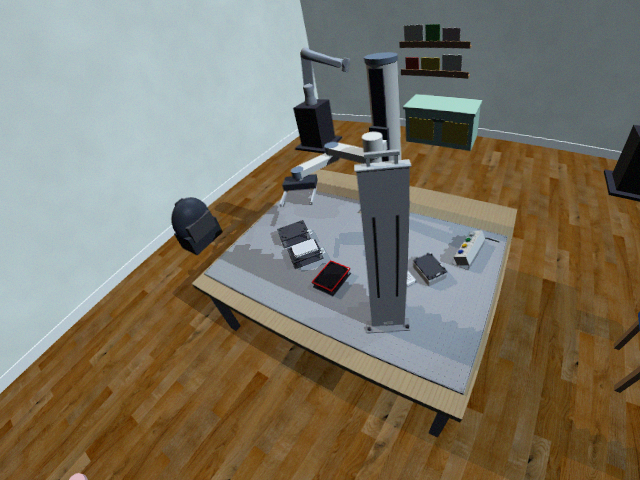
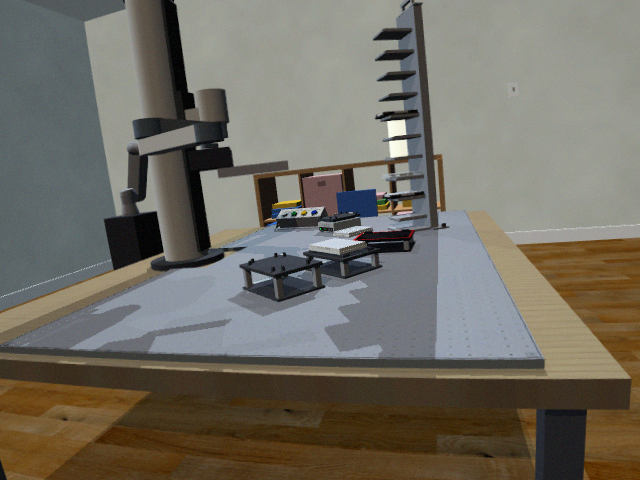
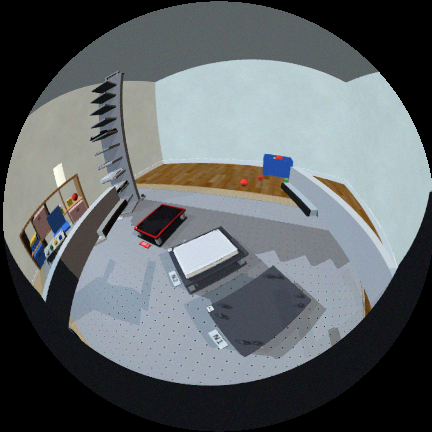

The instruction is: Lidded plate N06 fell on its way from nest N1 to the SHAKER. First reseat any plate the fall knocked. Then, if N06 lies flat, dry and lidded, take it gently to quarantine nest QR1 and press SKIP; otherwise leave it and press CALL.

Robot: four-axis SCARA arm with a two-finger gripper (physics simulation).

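Frame: origin at the arm's base, x ahead, y left, z up, level; millimetres.
Where they show: gripper, between the fingertips: [image 1: 296, 204] [image 2: 284, 166] [image 3: 198, 180]; arm's base, origin of its link: [image 2: 188, 261].
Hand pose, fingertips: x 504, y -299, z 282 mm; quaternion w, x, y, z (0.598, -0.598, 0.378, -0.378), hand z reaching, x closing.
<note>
Things, the pixels of their top centre, and the offset from my fingertips. "spot": a spot on its surface instead.
- Nest N1, centre of its top: [image 3: 264, 306] [image 2: 278, 258] [image 1: 292, 228] dx -7, dy -89, dz -201 mm
- Red-rimmed QR1, centre of its top: [image 2: 384, 233] [image 3: 158, 216] [image 1: 330, 274] dx +182, dy +284, dz -223 mm
- dark-topped shaker, a spot on its surface: [image 2: 338, 220] spot: dx -37, dy +637, dz -223 mm
- button box, centre of its top: [image 2: 300, 208] [image 1: 471, 241] [image 3: 51, 240] dx -255, dy +851, dz -186 mm
My gripper [image 1: 297, 203] [image 2: 253, 167] [image 3: 198, 180] is open and empty, high above the table near nest N1. Nest N1 [image 1: 293, 233] [image 2: 279, 264] [image 3: 260, 310] is a bare dark platform with small pegs. Nest N2 beside it bears a white plate [image 1: 305, 248] [image 2: 338, 246] [image 3: 206, 251]; its exact seating is hard to judge. Red-rimmed QR1 [image 1: 331, 276] [image 2: 385, 236] [image 3: 160, 220] is empty. Another white plate [image 1: 410, 279] [image 2: 353, 231] lies low beside the dark-topped shaker [image 1: 430, 267] [image 2: 339, 222], looking flat; its lid and dryness cannot be made out.
The button box [image 1: 469, 249] [image 2: 301, 217] [image 3: 55, 245] stands beyond the shaker. A tall shelf tower [image 1: 385, 232] [image 2: 417, 129] [image 3: 122, 145] rises near QR1, with plates on some shelves. The arm's column [image 1: 391, 103] [image 2: 165, 129] stands at the opposite table edge.
</note>
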